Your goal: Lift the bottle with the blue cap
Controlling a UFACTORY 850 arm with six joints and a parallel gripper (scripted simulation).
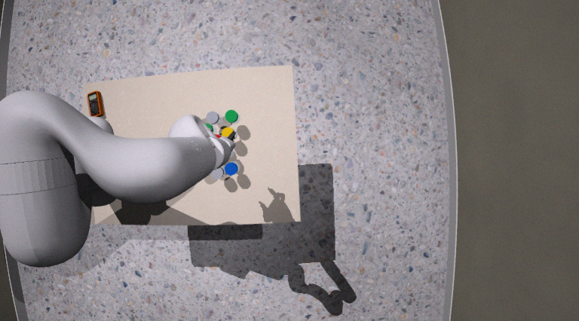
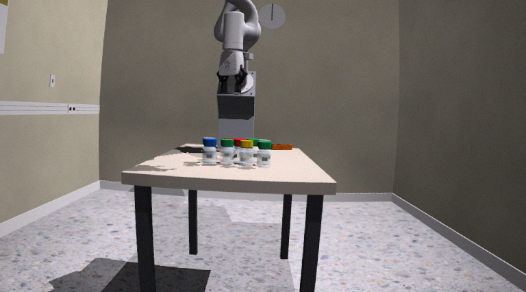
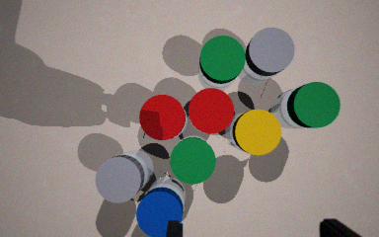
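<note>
My hand is 10 mm past the blue-capped bottle, 80 mm to the left of it and 260 mm above it. Also, from my hand: yellow-capped bottle: 20 mm behind, 70 mm to the left, 260 mm below.
</note>
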